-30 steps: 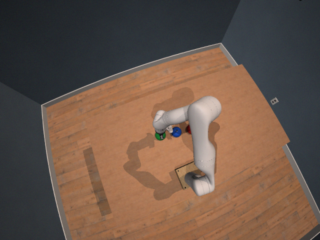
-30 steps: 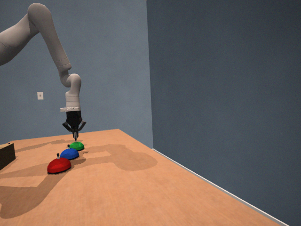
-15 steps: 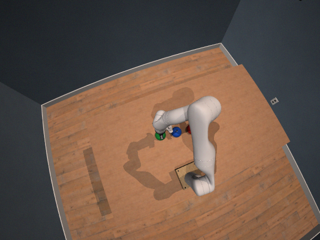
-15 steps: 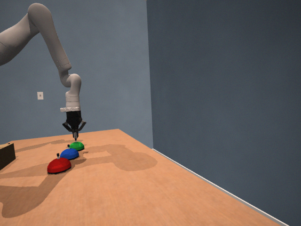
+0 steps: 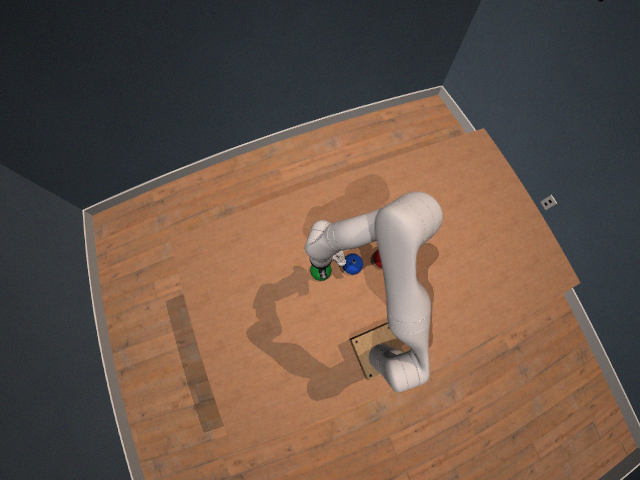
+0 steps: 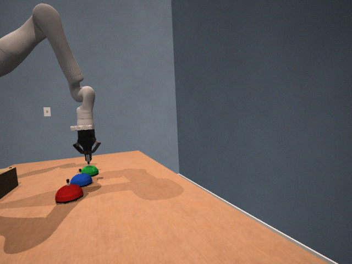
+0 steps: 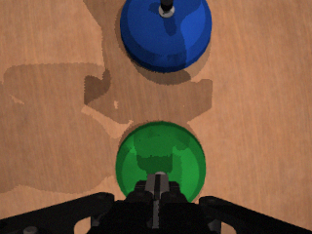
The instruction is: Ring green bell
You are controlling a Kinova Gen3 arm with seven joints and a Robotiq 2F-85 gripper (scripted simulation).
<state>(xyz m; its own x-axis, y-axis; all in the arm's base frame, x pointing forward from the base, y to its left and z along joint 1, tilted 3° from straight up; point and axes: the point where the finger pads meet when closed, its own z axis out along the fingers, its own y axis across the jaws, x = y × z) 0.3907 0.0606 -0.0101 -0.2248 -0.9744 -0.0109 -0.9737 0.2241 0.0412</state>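
Right now the green bell is 50 mm below my hand. Also, from my hand: red bell 250 mm to the right, 60 mm behind, 50 mm below; then blue bell 130 mm to the right, 50 mm below, 30 mm behind.
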